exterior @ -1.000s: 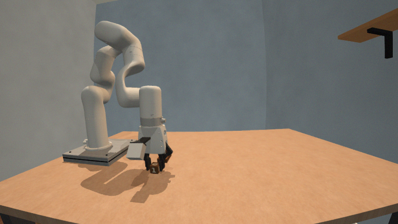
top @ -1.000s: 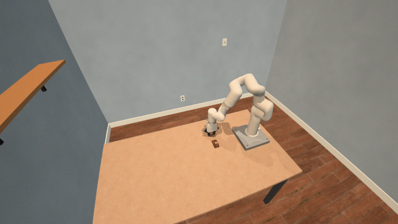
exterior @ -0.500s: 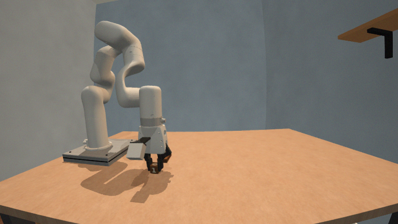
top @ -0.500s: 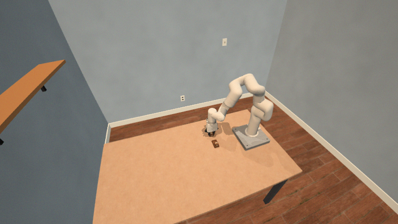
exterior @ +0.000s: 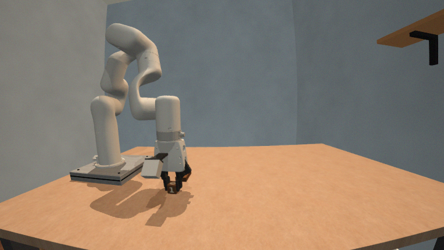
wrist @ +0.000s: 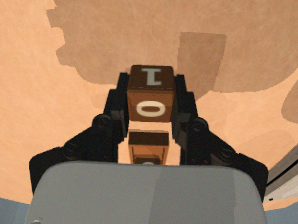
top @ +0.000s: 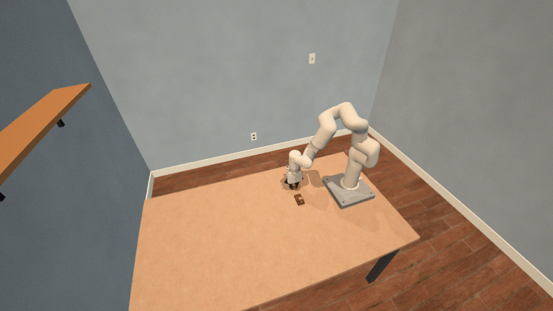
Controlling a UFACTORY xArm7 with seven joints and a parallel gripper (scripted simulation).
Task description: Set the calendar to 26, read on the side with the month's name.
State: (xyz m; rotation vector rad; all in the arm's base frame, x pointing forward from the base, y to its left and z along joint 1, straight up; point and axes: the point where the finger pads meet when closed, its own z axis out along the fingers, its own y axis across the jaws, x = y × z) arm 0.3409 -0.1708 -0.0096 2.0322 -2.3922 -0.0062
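The brown cube is 1 cm below my hand. Also, from my hand: brown tray (2 cm ahead, 11 cm to the left, 2 cm below).
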